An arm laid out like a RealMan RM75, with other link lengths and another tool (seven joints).
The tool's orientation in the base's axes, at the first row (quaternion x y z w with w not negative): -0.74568 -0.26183 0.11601 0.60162
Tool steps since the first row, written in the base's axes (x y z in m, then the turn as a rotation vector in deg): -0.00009 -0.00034 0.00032 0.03 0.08 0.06; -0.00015 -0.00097 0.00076 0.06 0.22 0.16; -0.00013 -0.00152 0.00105 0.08 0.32 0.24; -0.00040 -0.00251 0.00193 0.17 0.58 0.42; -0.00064 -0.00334 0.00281 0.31 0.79 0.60; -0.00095 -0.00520 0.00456 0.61 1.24 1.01; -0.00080 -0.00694 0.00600 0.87 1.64 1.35; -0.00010 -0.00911 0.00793 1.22 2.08 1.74; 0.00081 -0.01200 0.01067 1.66 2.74 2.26; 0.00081 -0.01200 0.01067 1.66 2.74 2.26
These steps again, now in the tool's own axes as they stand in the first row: -0.00021 -0.00028 -0.00032 0.08 -0.06 0.04; -0.00053 -0.00063 -0.00093 0.19 -0.17 0.11; -0.00077 -0.00083 -0.00147 0.27 -0.25 0.17; -0.00139 -0.00160 -0.00239 0.51 -0.44 0.30; -0.00191 -0.00239 -0.00318 0.76 -0.61 0.36; -0.00290 -0.00388 -0.00502 1.31 -0.99 0.49; -0.00350 -0.00498 -0.00691 1.79 -1.30 0.61; -0.00379 -0.00636 -0.00955 2.37 -1.65 0.71; -0.00417 -0.00835 -0.01309 3.16 -2.13 0.92; -0.00417 -0.00835 -0.01309 3.16 -2.13 0.92
